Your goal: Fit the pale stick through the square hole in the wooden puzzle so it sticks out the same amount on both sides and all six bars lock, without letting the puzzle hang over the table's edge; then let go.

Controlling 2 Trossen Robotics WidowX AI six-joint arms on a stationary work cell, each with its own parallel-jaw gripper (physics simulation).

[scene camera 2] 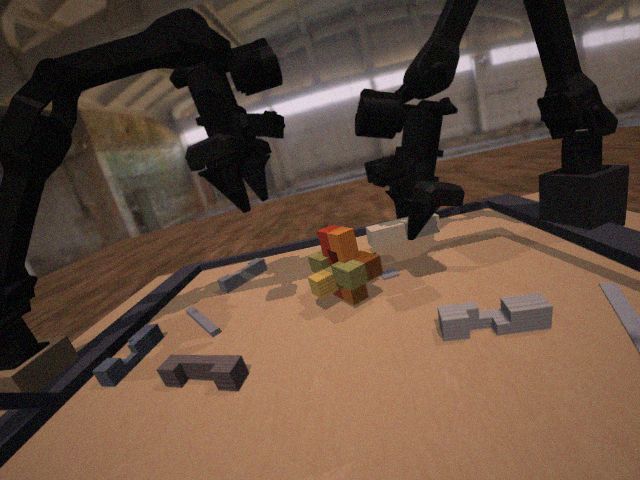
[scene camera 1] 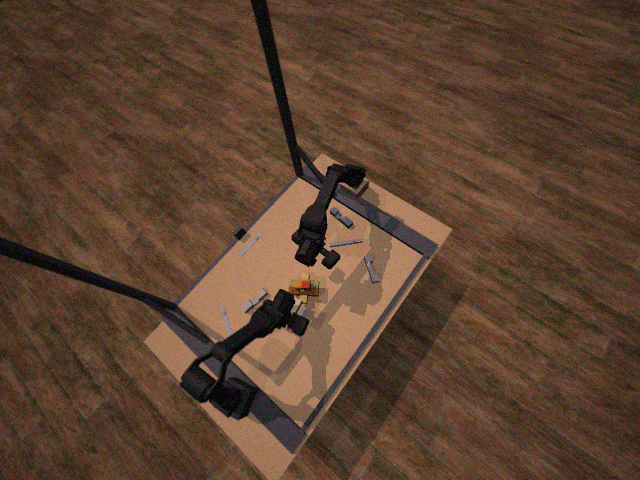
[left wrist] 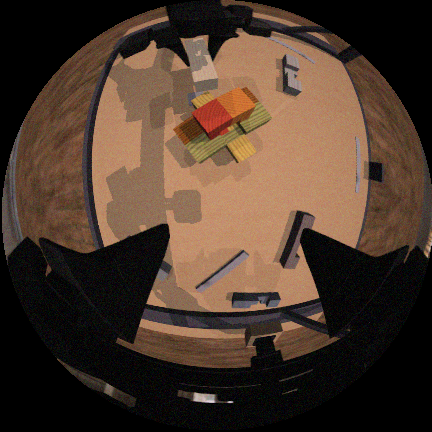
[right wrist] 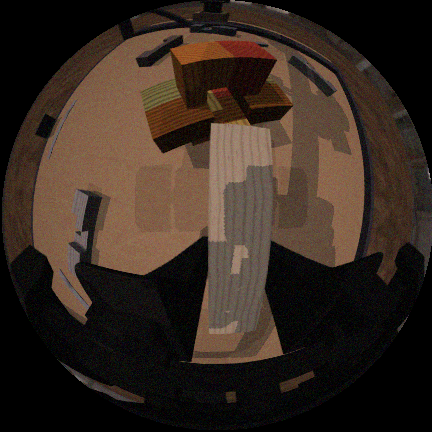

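Where they show: left gripper, fingertip midpoint: [scene camera 2: 257, 205] [left wrist: 238, 233]; right gripper, fingertip midpoint: [scene camera 2: 406, 236] [scene camera 1: 291, 315] [left wrist: 199, 63] [right wrist: 231, 242]; left arm's base at its link origin: [scene camera 2: 21, 356] [scene camera 1: 354, 181] [left wrist: 263, 340]; right arm's base at its link origin: [scene camera 2: 582, 170] [scene camera 1: 232, 398].
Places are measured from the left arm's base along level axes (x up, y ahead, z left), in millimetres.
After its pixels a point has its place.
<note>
The wooden puzzle [scene camera 1: 304, 288] {z 159, x 46, y 546 mm} [scene camera 2: 343, 270] [left wrist: 221, 123] {z 144, x 55, y 520 mm} [right wrist: 217, 84], a knot of red, orange, brown, green and yellow bars, stands on the table [scene camera 2: 361, 413] {z -89, x -65, y 542 mm} near its middle. My right gripper [scene camera 1: 294, 314] {z 178, x 6, y 655 mm} [scene camera 2: 415, 232] {z 178, x 6, y 655 mm} [right wrist: 231, 242] {z 178, x 6, y 655 mm} is shut on the pale stick [scene camera 2: 388, 234] {z 155, x 24, y 623 mm} [left wrist: 203, 70] {z 167, x 36, y 611 mm} [right wrist: 239, 160] {z 167, x 36, y 612 mm} and holds it level just above the table. The stick's far end points at the puzzle's square hole and lies right at it. I cannot tell whether it is inside. My left gripper [scene camera 1: 316, 256] {z 133, x 122, y 434 mm} [scene camera 2: 252, 201] {z 133, x 122, y 434 mm} [left wrist: 238, 233] {z 133, x 122, y 434 mm} is open and empty, high above the table to the puzzle's left in scene camera 2.
Several grey notched blocks and flat strips lie scattered: a pale grey block [scene camera 2: 493, 314] {z 1, x -50, y 713 mm}, a dark block [scene camera 2: 204, 369] {z -16, x -46, y 346 mm}, a block by the rail [scene camera 2: 124, 356] {z 35, x -50, y 169 mm}, another behind [scene camera 2: 240, 274] {z 286, x -41, y 294 mm}, and a strip [scene camera 2: 202, 320] {z 130, x -55, y 266 mm}. A dark rail [scene camera 2: 170, 289] {z 292, x -45, y 95 mm} frames the table.
</note>
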